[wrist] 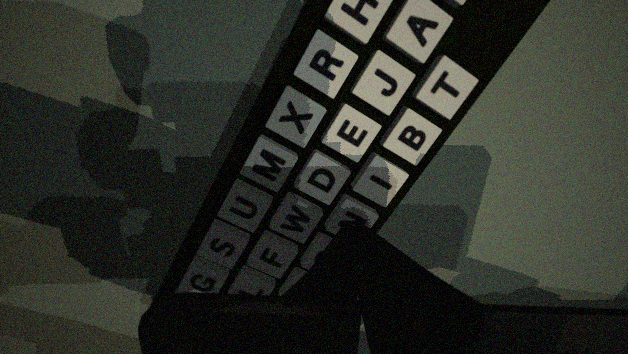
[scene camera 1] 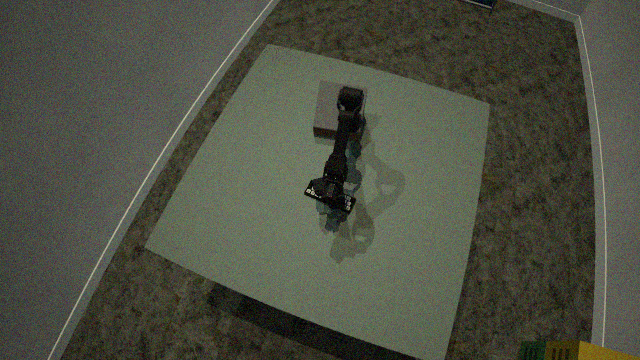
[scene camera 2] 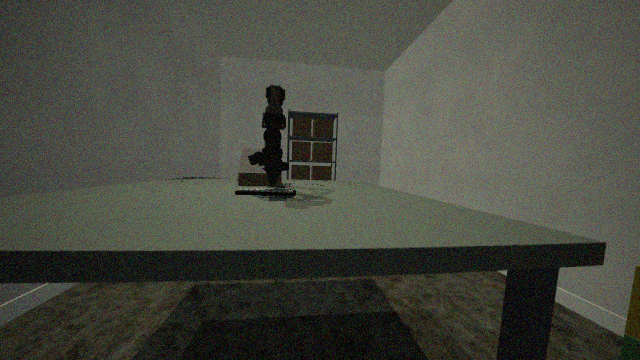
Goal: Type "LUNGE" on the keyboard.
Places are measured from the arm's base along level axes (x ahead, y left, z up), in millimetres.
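Pixels of known places: gripper, fingertip midpoint: (wrist: 352,236) (scene camera 2: 272,186).
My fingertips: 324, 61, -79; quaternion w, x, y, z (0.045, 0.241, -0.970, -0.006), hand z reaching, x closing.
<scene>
Ahead of a thing's pixels: the offset from my fingertips to its top centre, as dx, dy, dz. Level surfaces: height alone.
A black keyboard (scene camera 1: 347,202) (scene camera 2: 247,192) (wrist: 495,35) with pale letter keys lies flat on the table, slanting across the wrist view. In the wrist view the E key {+18, -32, -9} (wrist: 352,132), U key {+39, +13, -9} (wrist: 245,207) and G key {+40, +53, -9} (wrist: 203,282) show, the lower keys in shadow. The N key {-1, -1, -9} (wrist: 351,214) is partly covered by the fingertips. The L key cannot be made out; keys near the bottom are partly hidden. My gripper (scene camera 2: 273,185) (wrist: 352,236) is shut and empty, pointing down over the keyboard, its tips at the N key's lower edge. Whether they touch it I cannot tell.
A brown block (scene camera 1: 330,105) (scene camera 2: 252,179) stands by the arm's base on the pale table {dz -25} (scene camera 1: 425,150) (scene camera 2: 300,230). A shelf rack (scene camera 2: 313,114) stands behind the table. A yellow and green object (scene camera 1: 562,351) shows at the lower right. Arm shadows cross the table.
</scene>
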